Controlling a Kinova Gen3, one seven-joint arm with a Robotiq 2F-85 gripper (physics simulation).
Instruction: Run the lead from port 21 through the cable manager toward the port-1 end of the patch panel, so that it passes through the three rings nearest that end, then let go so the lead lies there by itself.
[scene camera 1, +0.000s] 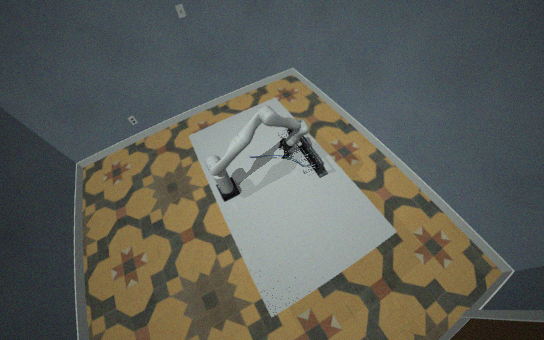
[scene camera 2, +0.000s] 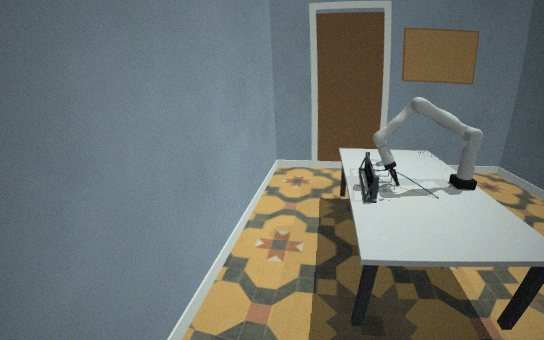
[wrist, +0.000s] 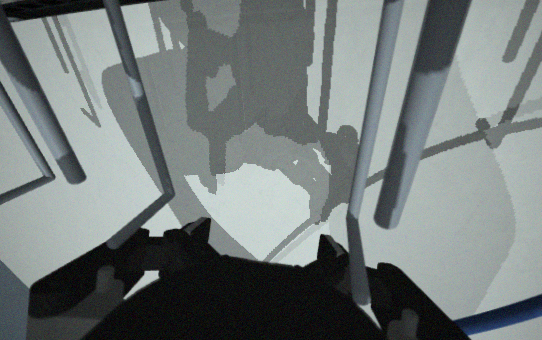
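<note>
The black patch panel stands upright near the table's far edge, with the cable manager's wire rings sticking out in front of it. The thin blue lead runs from the panel's near end out over the table, away from the rings. My gripper is open and empty and points down among the rings, close above the table. In the wrist view, grey ring bars stand on both sides of the fingers.
The white table carries the arm's base on its left side. A thick grey bar hangs close at the right in the wrist view. A brown door is in the wall behind the table.
</note>
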